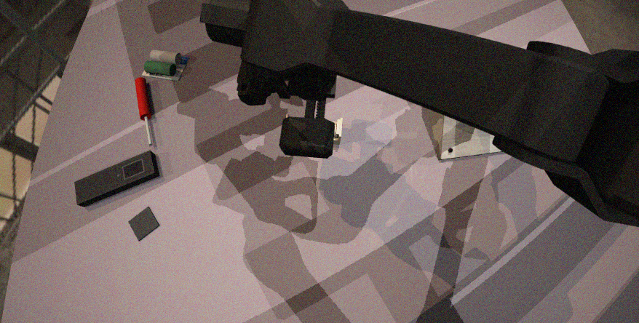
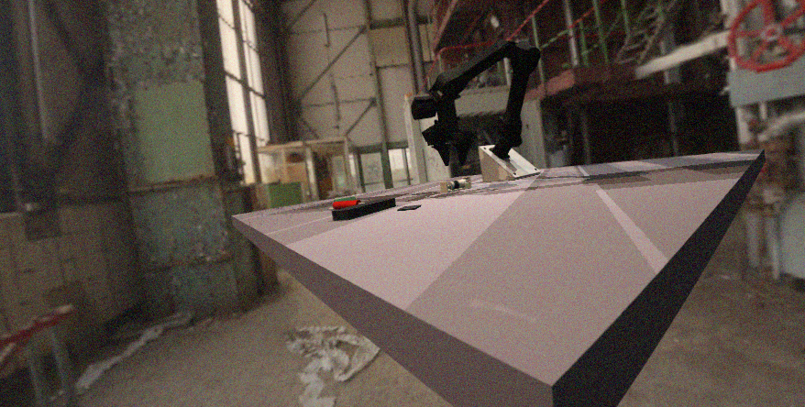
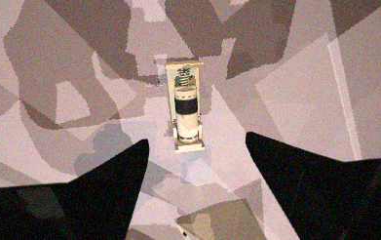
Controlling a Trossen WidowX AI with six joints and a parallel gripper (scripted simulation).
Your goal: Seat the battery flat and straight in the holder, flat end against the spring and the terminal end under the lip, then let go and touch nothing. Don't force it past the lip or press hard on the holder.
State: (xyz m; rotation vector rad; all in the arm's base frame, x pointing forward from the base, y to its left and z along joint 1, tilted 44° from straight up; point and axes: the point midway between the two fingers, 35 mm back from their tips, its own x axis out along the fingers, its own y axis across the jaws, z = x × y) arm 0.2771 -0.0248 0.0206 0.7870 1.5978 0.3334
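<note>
My gripper tip is now 6 cm above the battery. From my gripper tip the other things lie so: black flat box 37 cm ahead, 6 cm below, 2 cm to the left; then red-handled screwdriver 31 cm ahead, 10 cm to the right, 6 cm below; then dark square tile 32 cm ahead, 11 cm to the left, 7 cm below.
</note>
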